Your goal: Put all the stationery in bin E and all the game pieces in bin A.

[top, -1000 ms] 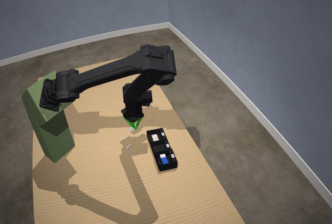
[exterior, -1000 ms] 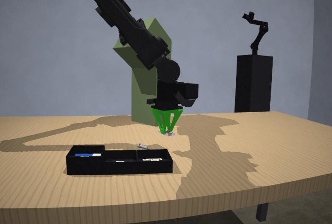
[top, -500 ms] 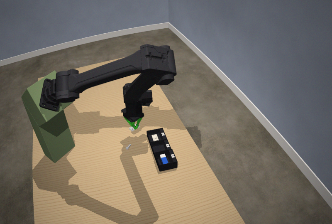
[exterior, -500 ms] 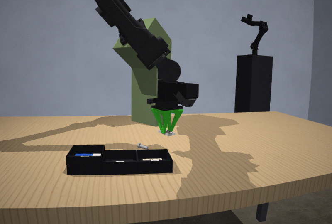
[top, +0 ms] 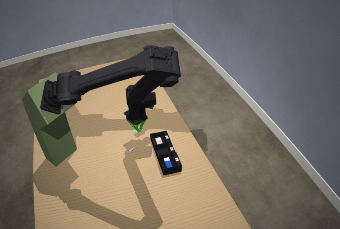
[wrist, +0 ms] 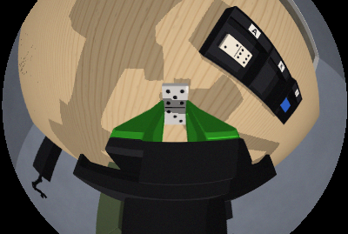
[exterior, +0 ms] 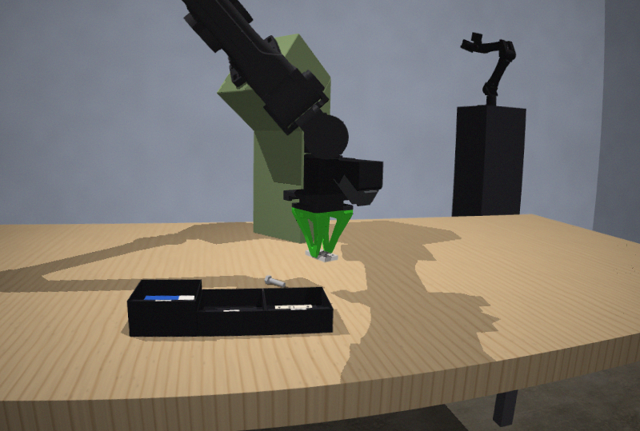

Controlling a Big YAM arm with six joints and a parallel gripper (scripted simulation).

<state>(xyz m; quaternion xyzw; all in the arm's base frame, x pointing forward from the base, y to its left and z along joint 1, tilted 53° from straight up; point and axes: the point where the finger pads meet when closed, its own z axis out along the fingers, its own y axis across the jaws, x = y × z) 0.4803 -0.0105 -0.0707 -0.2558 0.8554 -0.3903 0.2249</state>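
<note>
My hand is 8 cm short of the white domino, 6 cm to the left of it and 6 cm above it. The rest, counted from my hand: grey bolt (6 cm to the right, 6 cm below, 6 cm behind); joined black bins (15 cm to the right, 8 cm ahead, 5 cm below); blue-and-white eraser (22 cm to the right, 6 cm ahead, 5 cm below).
</note>
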